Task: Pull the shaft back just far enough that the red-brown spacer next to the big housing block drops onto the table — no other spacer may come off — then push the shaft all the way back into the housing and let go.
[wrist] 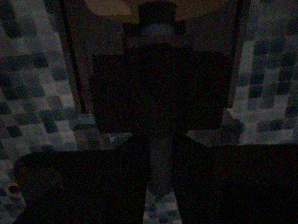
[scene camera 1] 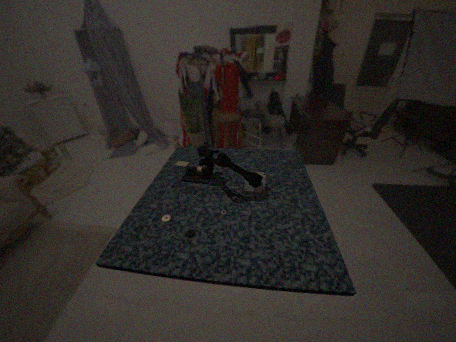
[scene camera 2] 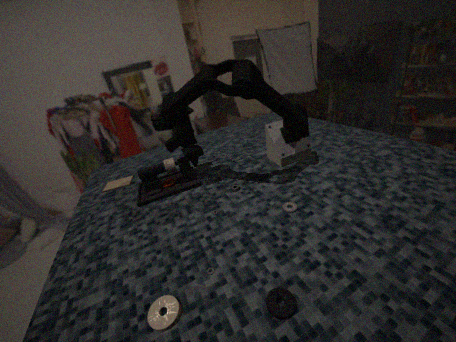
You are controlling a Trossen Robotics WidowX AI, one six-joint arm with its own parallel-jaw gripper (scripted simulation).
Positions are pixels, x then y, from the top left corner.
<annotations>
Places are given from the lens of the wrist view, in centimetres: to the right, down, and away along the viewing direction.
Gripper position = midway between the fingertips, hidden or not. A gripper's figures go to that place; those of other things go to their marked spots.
my gripper (wrist: 155,131): 0, 2, 11
dark housing block (wrist: 159,85): 0, -1, 6
</annotations>
